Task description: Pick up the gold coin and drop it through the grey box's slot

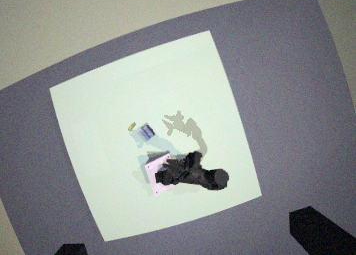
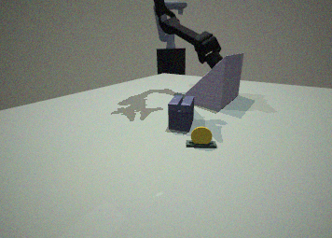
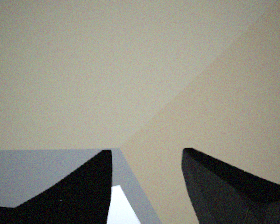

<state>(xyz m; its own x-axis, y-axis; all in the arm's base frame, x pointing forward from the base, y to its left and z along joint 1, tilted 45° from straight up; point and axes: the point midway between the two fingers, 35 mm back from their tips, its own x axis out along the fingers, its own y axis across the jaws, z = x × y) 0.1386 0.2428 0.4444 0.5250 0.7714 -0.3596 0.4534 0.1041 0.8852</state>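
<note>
My gripper tip is now 58 cm above the gold coin, 25 cm to the right of it and 13 cm short of it.
</note>
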